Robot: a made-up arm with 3 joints. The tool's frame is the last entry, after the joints.
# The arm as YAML. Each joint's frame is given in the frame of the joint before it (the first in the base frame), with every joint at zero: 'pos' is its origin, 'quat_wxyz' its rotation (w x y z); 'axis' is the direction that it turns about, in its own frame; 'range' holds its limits. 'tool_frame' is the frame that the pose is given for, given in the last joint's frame.
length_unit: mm
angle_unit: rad
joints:
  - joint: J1
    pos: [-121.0, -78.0, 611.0]
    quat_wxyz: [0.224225, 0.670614, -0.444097, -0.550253]
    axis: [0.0, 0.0, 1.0]
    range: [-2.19, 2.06]
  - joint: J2
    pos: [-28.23, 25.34, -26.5]
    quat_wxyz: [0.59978, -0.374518, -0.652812, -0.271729]
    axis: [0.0, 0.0, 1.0]
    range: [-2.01, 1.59]
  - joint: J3
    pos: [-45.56, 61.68, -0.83]
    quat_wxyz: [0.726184, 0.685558, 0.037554, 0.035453]
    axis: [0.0, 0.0, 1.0]
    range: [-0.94, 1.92]
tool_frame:
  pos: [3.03, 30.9, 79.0]
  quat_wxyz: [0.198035, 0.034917, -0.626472, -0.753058]
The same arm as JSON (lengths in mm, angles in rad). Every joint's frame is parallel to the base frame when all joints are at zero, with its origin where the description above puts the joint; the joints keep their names.
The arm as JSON. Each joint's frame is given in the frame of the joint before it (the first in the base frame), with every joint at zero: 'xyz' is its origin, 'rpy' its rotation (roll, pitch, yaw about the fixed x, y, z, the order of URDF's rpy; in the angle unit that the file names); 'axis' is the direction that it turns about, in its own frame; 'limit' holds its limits. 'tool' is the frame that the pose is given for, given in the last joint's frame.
{"units": {"length": "mm", "angle": "rad"}, "joints": [{"name": "J1", "type": "revolute", "origin": {"xyz": [-121.0, -78.0, 611.0], "rpy": [0.0, 0.0, 0.0]}, "axis": [-0.93717, 0.187994, -0.29389], "limit": {"lower": -2.19, "upper": 2.06}}, {"name": "J2", "type": "revolute", "origin": {"xyz": [16.0, 6.0, 43.0], "rpy": [0.0, 0.0, 0.0]}, "axis": [-0.156, 0.0572, 0.986099], "limit": {"lower": -2.01, "upper": 1.59}}, {"name": "J3", "type": "revolute", "origin": {"xyz": [38.0, -66.0, 9.0], "rpy": [0.0, 0.0, 0.0]}, "axis": [0.0, 1.0, 0.0], "limit": {"lower": -0.94, "upper": 1.92}}], "tool": {"origin": {"xyz": [-8.0, 79.0, 30.0], "rpy": [-0.1803, 0.1896, 0.2004]}}}
